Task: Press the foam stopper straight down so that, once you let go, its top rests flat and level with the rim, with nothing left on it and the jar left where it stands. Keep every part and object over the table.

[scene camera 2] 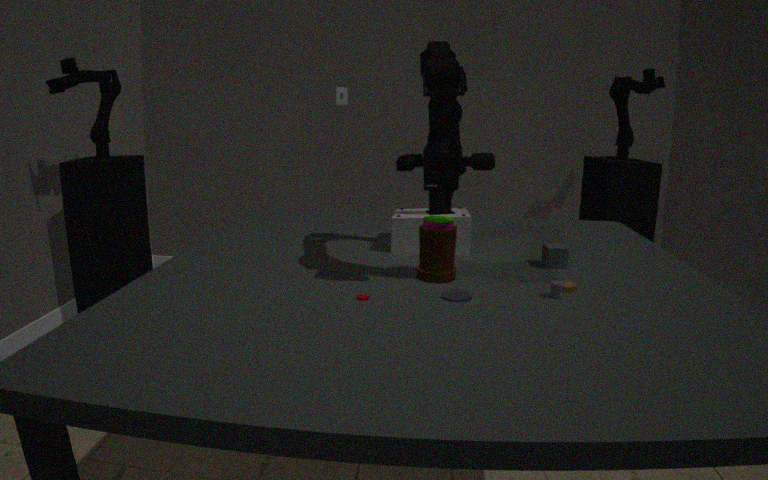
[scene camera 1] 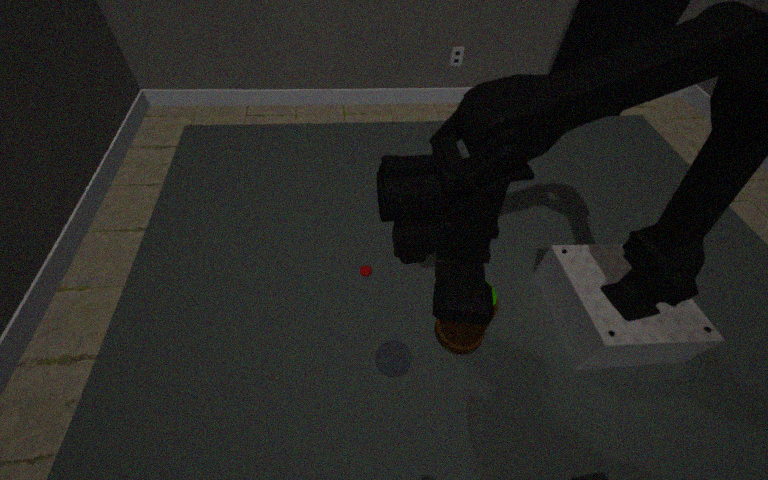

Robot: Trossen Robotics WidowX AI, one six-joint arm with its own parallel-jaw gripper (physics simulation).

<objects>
gripper: scene camera 2; scene camera 1
brown jar: scene camera 2; scene camera 1
same spot on brown jar: (scene camera 1: 459,338) = (scene camera 2: 452,258)
same spot on gripper: (scene camera 1: 447,268) = (scene camera 2: 460,162)
</objects>
